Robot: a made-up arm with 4 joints.
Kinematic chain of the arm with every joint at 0, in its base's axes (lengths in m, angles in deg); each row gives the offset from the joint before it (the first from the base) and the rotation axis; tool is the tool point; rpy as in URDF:
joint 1: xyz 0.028 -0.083 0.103 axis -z
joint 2: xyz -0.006 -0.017 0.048 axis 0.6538 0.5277 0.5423
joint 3: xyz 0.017 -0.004 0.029 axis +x
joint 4: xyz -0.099 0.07 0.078 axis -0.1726 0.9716 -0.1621
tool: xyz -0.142 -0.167 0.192 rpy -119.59 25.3 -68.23
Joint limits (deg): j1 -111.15..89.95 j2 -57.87..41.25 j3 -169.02..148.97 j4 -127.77..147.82
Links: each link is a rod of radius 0.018 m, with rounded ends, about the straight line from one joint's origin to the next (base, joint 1, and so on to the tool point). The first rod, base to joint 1, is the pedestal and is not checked.
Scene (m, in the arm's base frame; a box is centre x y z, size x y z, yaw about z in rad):
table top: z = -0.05
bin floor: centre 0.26 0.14 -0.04 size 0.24 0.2 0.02 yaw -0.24
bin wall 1: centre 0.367 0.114 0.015 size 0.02 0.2 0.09 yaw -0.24
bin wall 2: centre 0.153 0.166 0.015 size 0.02 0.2 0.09 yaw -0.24
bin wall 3: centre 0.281 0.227 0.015 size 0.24 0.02 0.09 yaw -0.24
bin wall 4: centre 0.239 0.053 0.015 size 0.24 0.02 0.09 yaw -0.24
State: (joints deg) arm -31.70 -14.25 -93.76 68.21
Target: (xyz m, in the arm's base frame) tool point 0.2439 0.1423 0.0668
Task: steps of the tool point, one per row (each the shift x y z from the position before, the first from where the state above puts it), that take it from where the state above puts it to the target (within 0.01 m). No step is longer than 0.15 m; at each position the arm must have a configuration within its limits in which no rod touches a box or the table.
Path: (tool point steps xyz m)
1: -0.0386 -0.0290 0.0975
2: -0.0056 -0.0499 0.0898
3: 0.0303 -0.0560 0.0725
4: 0.0616 -0.0477 0.0474
5: 0.0819 -0.0282 0.0171
6: 0.0875 -0.0031 -0.0150
7: 0.0773 0.0208 -0.0455
8: 0.0538 0.0373 -0.0712
9: 0.0221 0.0425 -0.0892
10: -0.0115 0.0344 -0.0976
11: -0.0406 0.0146 -0.0956

